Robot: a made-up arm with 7 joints. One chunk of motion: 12 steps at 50 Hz.
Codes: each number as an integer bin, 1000 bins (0 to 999) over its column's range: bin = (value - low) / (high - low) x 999, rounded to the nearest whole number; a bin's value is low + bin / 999 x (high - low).
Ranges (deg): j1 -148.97..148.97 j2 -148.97..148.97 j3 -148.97..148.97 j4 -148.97..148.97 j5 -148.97..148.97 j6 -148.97..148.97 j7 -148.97..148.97
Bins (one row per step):
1: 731 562 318 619 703 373 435
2: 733 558 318 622 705 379 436
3: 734 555 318 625 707 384 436
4: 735 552 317 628 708 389 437
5: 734 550 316 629 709 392 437
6: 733 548 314 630 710 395 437
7: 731 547 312 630 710 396 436
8: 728 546 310 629 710 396 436
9: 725 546 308 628 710 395 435
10: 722 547 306 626 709 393 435
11: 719 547 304 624 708 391 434
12: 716 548 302 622 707 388 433
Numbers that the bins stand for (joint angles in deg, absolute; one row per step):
1: 69.04 18.64 -54.13 35.64 60.69 -37.73 -19.24
2: 69.64 17.45 -54.13 36.53 61.29 -35.94 -18.94
3: 69.94 16.55 -54.13 37.43 61.88 -34.45 -18.94
4: 70.24 15.66 -54.43 38.32 62.18 -32.96 -18.64
5: 69.94 15.06 -54.73 38.62 62.48 -32.06 -18.64
6: 69.64 14.46 -55.32 38.92 62.78 -31.17 -18.64
7: 69.04 14.17 -55.92 38.92 62.78 -30.87 -18.94
8: 68.15 13.87 -56.52 38.62 62.78 -30.87 -18.94
9: 67.25 13.87 -57.11 38.32 62.78 -31.17 -19.24
10: 66.36 14.17 -57.71 37.73 62.48 -31.76 -19.24
11: 65.46 14.17 -58.31 37.13 62.18 -32.36 -19.53
12: 64.57 14.46 -58.90 36.53 61.88 -33.25 -19.83

